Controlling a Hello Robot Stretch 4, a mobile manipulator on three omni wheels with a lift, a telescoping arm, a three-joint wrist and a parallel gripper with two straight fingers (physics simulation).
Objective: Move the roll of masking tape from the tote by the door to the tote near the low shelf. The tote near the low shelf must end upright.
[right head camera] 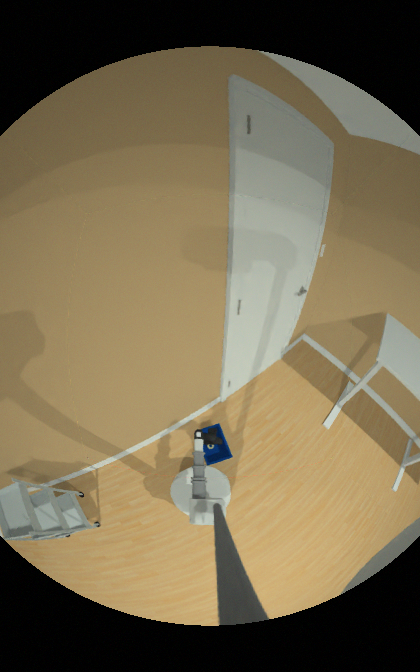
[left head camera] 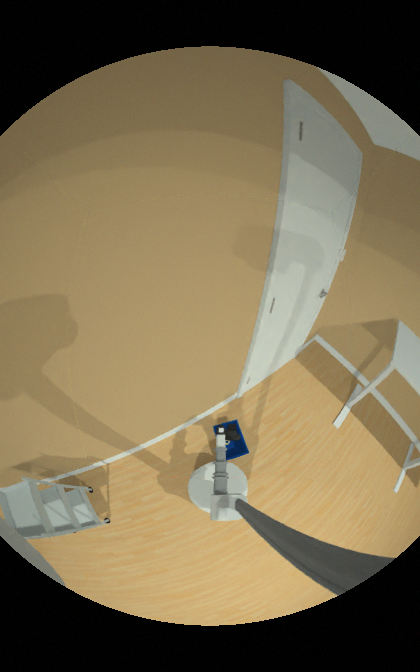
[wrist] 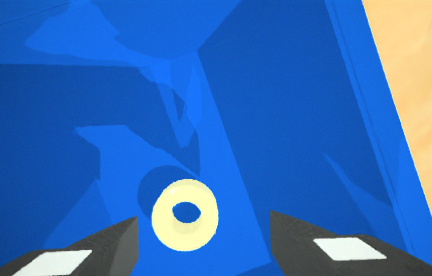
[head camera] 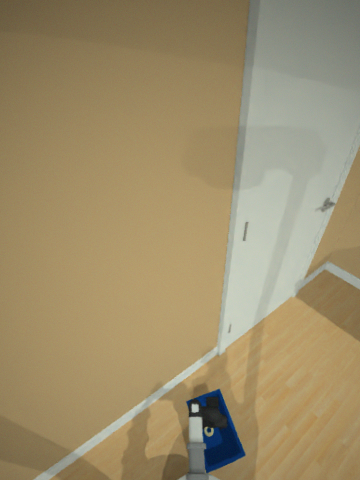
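The roll of masking tape [head camera: 212, 432] [left head camera: 228, 442] [wrist: 165, 217] is a pale yellow ring lying flat on the floor of the blue tote by the door [head camera: 233, 426] [left head camera: 243, 440] [right head camera: 226, 442] [wrist: 300, 100]. The tape also shows in the right head view. My gripper [wrist: 205, 233] [head camera: 216, 419] is open and points down over the tote. In the wrist view the tape appears between the two dark fingertips, closer to the left one, with no finger seen touching it. Its exact height above the tape is unclear. The tote near the low shelf does not show in these views.
A wall with a white baseboard [head camera: 150, 400] runs behind the tote, and a white door [head camera: 280, 200] [left head camera: 305, 225] stands beyond it. A grey wheeled cart [left head camera: 41, 510] [right head camera: 37, 510] is at the left. A white table [left head camera: 412, 350] [right head camera: 405, 345] stands at the right.
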